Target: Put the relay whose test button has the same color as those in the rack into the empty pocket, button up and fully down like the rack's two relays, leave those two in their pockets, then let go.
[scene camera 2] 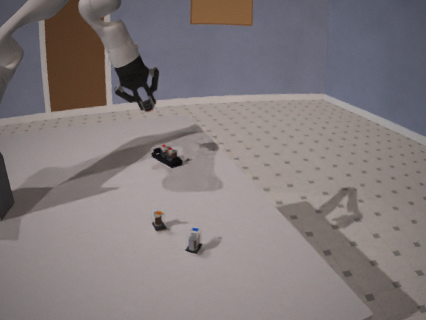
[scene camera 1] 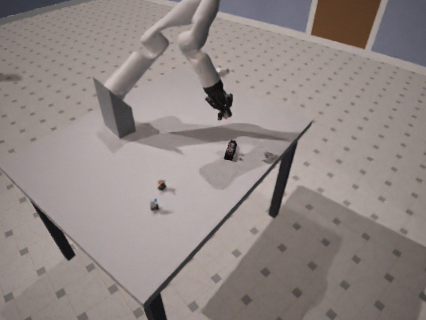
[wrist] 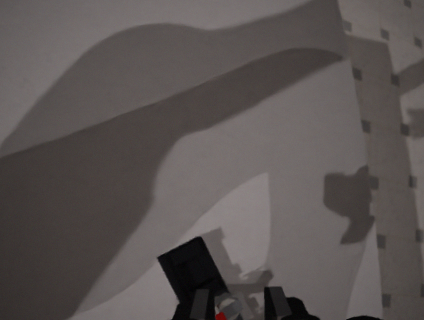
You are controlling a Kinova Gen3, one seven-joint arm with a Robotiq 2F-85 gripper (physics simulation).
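The black rack (scene camera 1: pixel 229 156) (scene camera 2: pixel 160 157) (wrist: pixel 186 264) lies on the table with two red-button relays standing side by side in it. Its bare pocket (wrist: pixel 194 265) shows in the wrist view, beside a rack relay's grey top and red button. My gripper (scene camera 1: pixel 223 116) (scene camera 2: pixel 146 104) (wrist: pixel 238 303) is shut on the red-button relay, high above the table and behind the rack as seen in scene camera 2. A bit of the held relay's red (scene camera 1: pixel 226 118) (scene camera 2: pixel 149 110) shows at the fingertips' lower end; its body is mostly hidden, so its tilt is unclear.
A relay with an orange button (scene camera 1: pixel 161 185) (scene camera 2: pixel 158 220) and one with a blue button (scene camera 1: pixel 154 205) (scene camera 2: pixel 194 240) stand upright on the table (scene camera 1: pixel 100 200) (scene camera 2: pixel 90 270), well apart from the rack. The table's edge lies beyond the rack. Arm shadows cross the table.
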